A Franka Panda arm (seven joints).
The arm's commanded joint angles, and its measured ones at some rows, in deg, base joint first. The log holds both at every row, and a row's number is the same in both.
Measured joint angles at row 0:
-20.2 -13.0 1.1 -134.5 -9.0 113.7 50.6
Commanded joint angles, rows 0 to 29:
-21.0 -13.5 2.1 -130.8 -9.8 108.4 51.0
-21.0 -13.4 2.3 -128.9 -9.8 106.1 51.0
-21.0 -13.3 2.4 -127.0 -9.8 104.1 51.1
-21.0 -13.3 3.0 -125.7 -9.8 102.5 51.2
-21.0 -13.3 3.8 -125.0 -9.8 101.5 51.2
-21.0 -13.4 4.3 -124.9 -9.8 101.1 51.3
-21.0 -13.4 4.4 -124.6 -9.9 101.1 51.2
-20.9 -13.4 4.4 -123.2 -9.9 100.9 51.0
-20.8 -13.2 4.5 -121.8 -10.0 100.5 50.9
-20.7 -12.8 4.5 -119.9 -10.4 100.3 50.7
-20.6 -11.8 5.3 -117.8 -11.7 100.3 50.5
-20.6 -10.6 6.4 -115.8 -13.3 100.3 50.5
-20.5 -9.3 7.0 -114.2 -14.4 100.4 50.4
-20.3 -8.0 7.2 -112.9 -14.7 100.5 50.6
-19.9 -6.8 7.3 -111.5 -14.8 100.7 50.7
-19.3 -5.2 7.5 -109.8 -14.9 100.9 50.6
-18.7 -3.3 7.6 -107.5 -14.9 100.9 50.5
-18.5 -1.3 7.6 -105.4 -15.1 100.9 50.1
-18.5 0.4 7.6 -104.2 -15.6 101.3 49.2
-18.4 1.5 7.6 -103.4 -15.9 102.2 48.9
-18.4 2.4 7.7 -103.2 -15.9 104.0 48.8
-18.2 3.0 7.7 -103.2 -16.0 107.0 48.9
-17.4 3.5 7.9 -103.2 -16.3 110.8 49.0
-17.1 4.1 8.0 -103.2 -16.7 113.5 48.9
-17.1 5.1 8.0 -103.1 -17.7 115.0 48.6
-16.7 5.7 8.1 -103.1 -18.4 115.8 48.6
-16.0 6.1 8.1 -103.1 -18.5 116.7 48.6
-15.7 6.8 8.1 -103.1 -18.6 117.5 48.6
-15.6 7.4 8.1 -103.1 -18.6 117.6 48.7
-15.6 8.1 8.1 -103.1 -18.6 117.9 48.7
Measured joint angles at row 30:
-15.8 6.1 7.6 -104.2 -17.4 116.8 49.1
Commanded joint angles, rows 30 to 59:
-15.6 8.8 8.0 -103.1 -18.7 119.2 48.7
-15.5 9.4 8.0 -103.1 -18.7 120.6 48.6
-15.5 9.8 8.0 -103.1 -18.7 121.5 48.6
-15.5 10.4 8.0 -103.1 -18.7 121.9 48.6
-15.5 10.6 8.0 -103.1 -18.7 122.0 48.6
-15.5 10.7 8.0 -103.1 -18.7 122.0 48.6
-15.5 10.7 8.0 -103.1 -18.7 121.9 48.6
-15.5 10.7 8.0 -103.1 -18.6 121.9 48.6
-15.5 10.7 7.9 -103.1 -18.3 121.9 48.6
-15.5 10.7 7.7 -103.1 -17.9 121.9 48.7
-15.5 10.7 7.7 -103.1 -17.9 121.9 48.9
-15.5 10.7 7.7 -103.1 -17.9 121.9 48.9
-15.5 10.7 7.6 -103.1 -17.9 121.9 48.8
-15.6 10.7 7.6 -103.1 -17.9 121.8 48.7
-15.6 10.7 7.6 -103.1 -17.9 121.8 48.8
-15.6 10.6 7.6 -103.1 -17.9 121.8 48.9
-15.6 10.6 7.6 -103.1 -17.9 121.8 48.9
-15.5 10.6 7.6 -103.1 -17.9 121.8 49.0
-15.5 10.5 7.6 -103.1 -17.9 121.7 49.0
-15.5 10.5 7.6 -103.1 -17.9 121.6 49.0
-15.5 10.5 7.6 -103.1 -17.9 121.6 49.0
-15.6 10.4 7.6 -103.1 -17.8 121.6 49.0
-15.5 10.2 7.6 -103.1 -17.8 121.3 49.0
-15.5 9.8 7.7 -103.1 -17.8 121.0 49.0
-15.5 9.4 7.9 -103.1 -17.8 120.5 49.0
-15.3 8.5 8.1 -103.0 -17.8 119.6 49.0
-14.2 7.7 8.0 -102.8 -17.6 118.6 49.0
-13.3 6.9 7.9 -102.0 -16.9 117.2 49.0
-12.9 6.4 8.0 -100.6 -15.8 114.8 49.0
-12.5 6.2 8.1 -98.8 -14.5 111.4 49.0
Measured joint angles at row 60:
-14.1 8.6 7.7 -102.3 -17.2 119.1 49.1
